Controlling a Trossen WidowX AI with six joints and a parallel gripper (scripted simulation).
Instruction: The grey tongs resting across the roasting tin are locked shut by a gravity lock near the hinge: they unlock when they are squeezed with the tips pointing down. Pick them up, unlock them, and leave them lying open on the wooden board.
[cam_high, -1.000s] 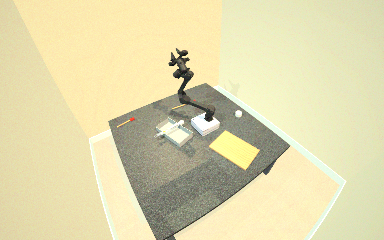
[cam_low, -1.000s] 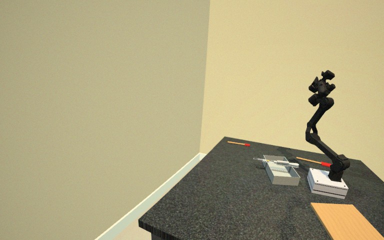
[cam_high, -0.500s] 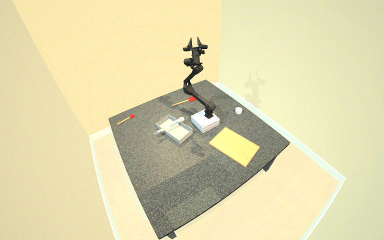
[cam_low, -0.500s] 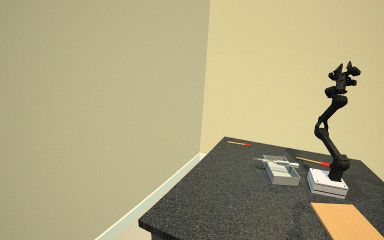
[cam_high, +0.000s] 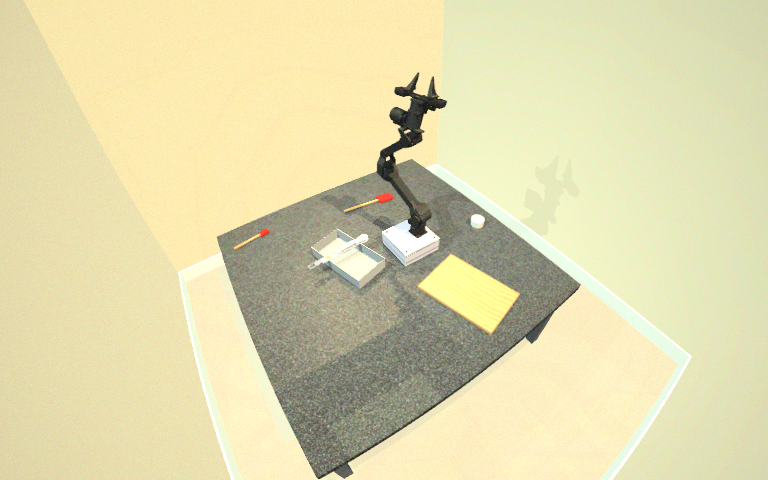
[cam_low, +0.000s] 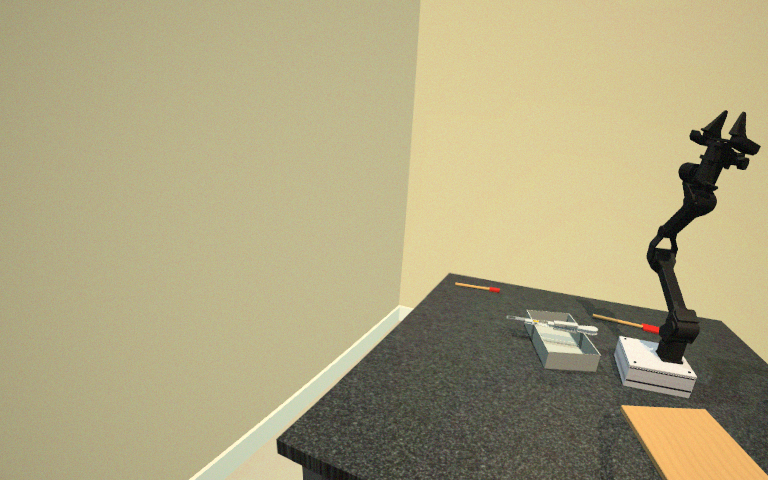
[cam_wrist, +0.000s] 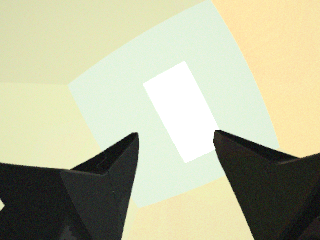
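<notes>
Now: gripper tip 440 mm short of the small yellow lock piece, 100 mm to the left of it and 710 mm above it. From my gripper tip the other things lie so: wooden board 70 mm ahead, 390 mm to the left, 760 mm below; then grey roasting tin 360 mm ahead, 80 mm to the right, 740 mm below.
</notes>
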